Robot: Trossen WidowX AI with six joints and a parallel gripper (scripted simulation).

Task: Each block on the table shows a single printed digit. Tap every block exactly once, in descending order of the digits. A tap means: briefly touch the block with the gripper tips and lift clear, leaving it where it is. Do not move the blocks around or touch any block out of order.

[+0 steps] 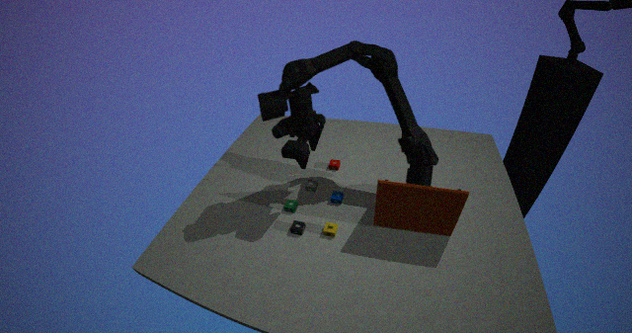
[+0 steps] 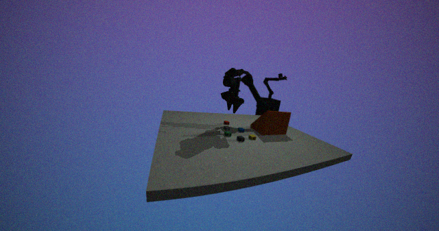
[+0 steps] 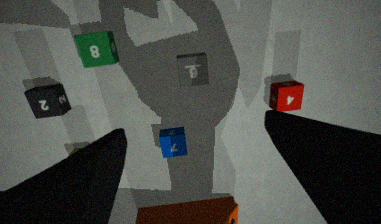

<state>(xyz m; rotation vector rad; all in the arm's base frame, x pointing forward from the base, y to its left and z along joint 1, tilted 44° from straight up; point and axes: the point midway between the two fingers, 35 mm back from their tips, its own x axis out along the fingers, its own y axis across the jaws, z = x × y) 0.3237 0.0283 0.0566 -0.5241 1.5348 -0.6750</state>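
My gripper tip is now 9 cm past the yellow block, 15 cm to the right of it and 12 cm above it. The rest, counted from my gripper tip: grey block: 1 cm ahead, 1 cm to the right, 12 cm below; green block: 5 cm ahead, 8 cm to the left, 12 cm below; blue block: 8 cm behind, 3 cm to the left, 12 cm below.
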